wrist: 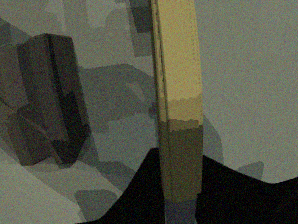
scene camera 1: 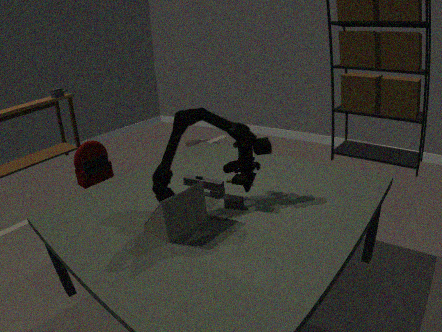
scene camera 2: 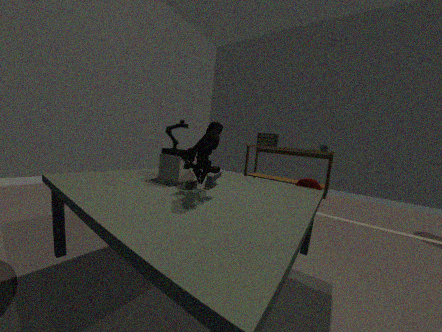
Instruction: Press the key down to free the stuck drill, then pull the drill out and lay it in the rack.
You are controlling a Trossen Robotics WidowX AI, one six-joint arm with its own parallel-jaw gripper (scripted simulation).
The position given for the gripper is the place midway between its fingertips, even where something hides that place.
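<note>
The gripper [scene camera 1: 247, 191] holds a drill. In the wrist view too, the gripper [wrist: 166, 153].
</note>
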